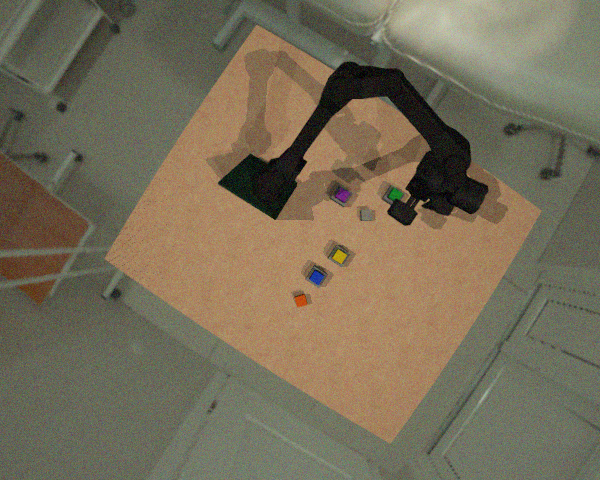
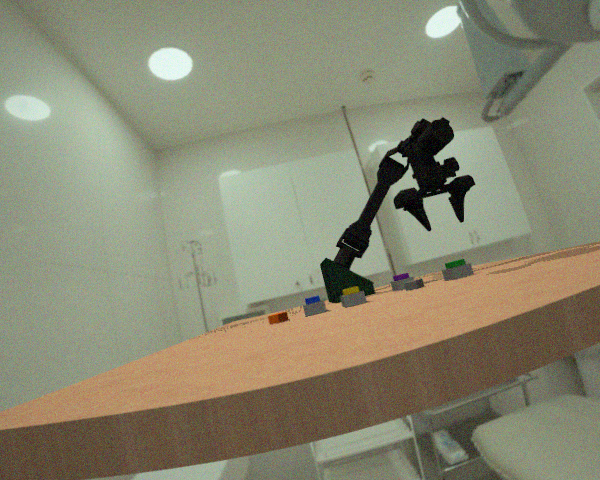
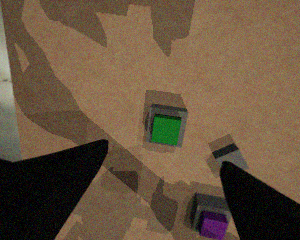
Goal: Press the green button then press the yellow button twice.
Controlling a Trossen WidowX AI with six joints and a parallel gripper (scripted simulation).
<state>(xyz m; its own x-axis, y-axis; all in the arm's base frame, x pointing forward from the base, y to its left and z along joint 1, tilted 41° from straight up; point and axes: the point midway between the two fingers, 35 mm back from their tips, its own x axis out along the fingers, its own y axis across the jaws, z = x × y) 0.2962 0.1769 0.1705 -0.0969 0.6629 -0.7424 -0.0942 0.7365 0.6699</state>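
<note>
The green button lies 90 mm below my gripper tip and 10 mm behind it. Also, from my gripper tip: yellow button (250 mm to the right, 90 mm below, 20 mm behind); grey block (110 mm below, 100 mm to the right, 40 mm behind); purple button (130 mm behind, 100 mm to the right, 90 mm below).
</note>
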